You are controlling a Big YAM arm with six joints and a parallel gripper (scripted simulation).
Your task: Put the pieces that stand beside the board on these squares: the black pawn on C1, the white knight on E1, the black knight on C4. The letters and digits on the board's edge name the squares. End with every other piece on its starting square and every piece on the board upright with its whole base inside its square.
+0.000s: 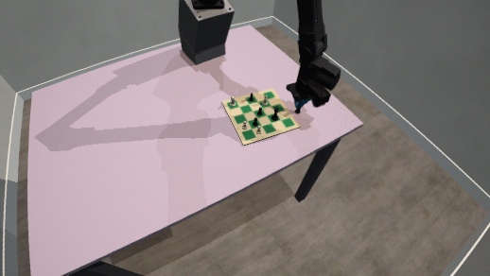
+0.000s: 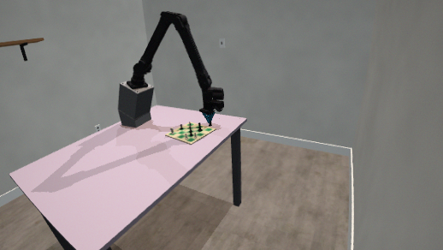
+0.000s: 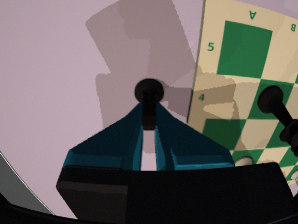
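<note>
My gripper is now 140 mm to the left of the chessboard, 20 mm past it and 20 mm above it. Round my hand: white knight: 230 mm to the right, 90 mm behind; then black knight: 10 mm below.
</note>
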